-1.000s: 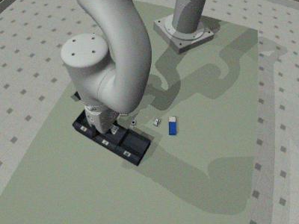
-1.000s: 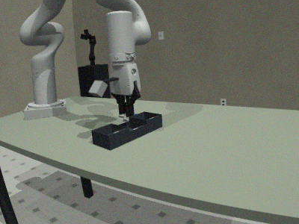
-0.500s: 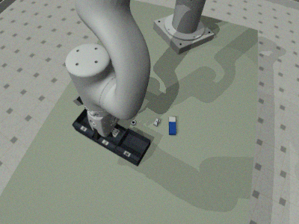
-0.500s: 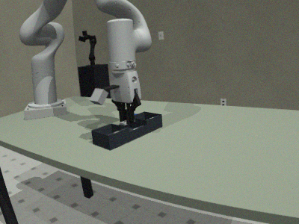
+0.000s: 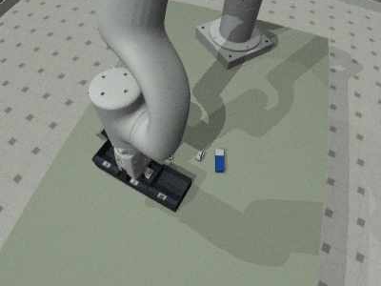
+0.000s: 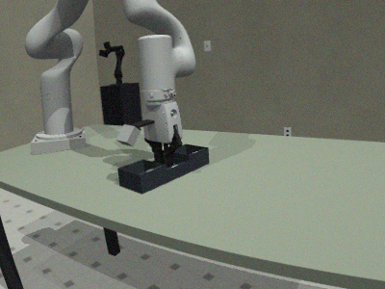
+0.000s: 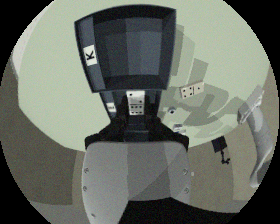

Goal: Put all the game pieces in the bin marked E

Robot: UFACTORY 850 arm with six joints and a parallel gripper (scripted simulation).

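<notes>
Now: the dark three-part bin 1 cm ahead of my hand and 2 cm below it. From my hand the other things lie so: cream domino: 10 cm behind, 3 cm below; white domino: 2 cm below; dark ring: 7 cm behind, 5 cm to the left, 3 cm below.
</notes>
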